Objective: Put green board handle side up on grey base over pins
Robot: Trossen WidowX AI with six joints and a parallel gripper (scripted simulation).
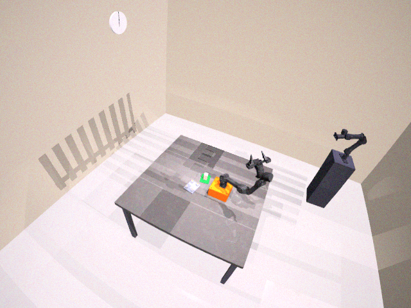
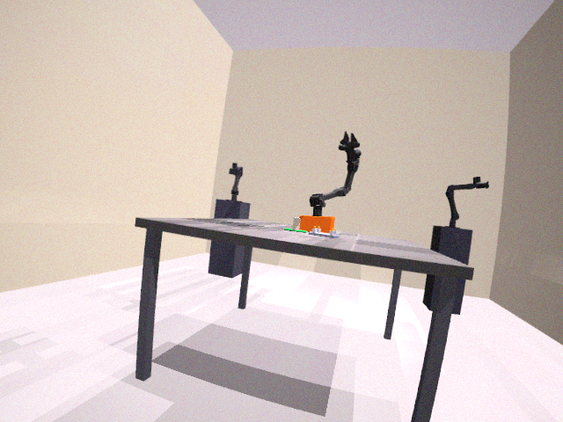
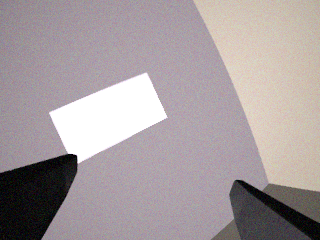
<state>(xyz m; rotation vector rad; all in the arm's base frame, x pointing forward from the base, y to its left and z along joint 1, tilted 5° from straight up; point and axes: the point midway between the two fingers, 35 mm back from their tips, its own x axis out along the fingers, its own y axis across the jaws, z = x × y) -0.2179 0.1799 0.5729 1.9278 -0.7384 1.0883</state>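
Right now the green board is 69 cm below my gripper tip, 41 cm ahead of it and 22 cm to the right of it. From my gripper tip the other things lie so: grey base 71 cm below, 49 cm ahead, 4 cm to the right.
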